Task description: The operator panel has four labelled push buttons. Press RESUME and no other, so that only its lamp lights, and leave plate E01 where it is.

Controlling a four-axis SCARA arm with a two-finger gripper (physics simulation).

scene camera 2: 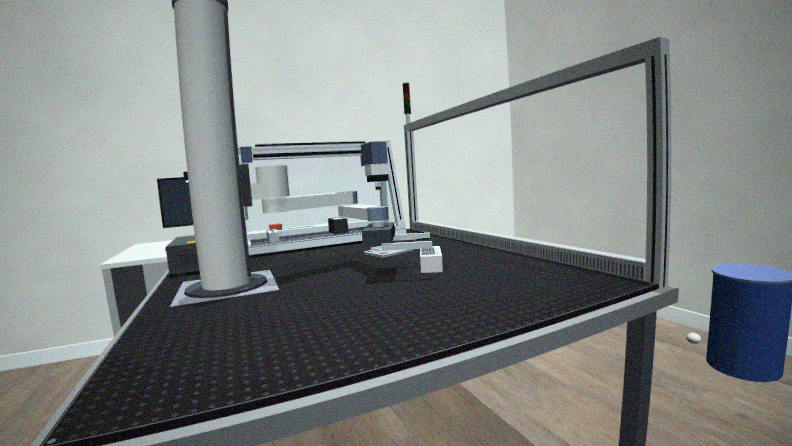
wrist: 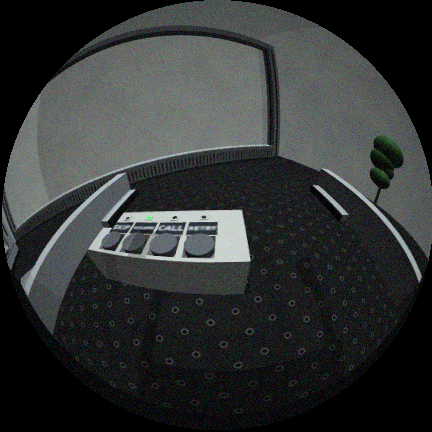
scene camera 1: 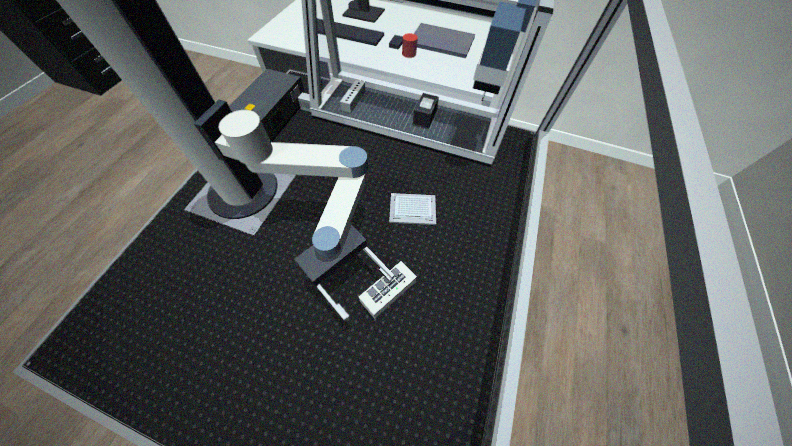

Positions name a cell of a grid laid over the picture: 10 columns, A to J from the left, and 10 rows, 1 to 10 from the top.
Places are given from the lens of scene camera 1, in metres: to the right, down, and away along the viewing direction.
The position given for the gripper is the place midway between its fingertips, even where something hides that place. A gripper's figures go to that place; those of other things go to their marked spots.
gripper (scene camera 1: E7): -0.07, 0.20, 0.77
plate E01 (scene camera 1: F5): 0.03, -0.06, 1.01
white operator panel (scene camera 1: E7): -0.06, 0.23, 0.81
The marked spots on the white operator panel and the plate E01 are 0.37 m apart.
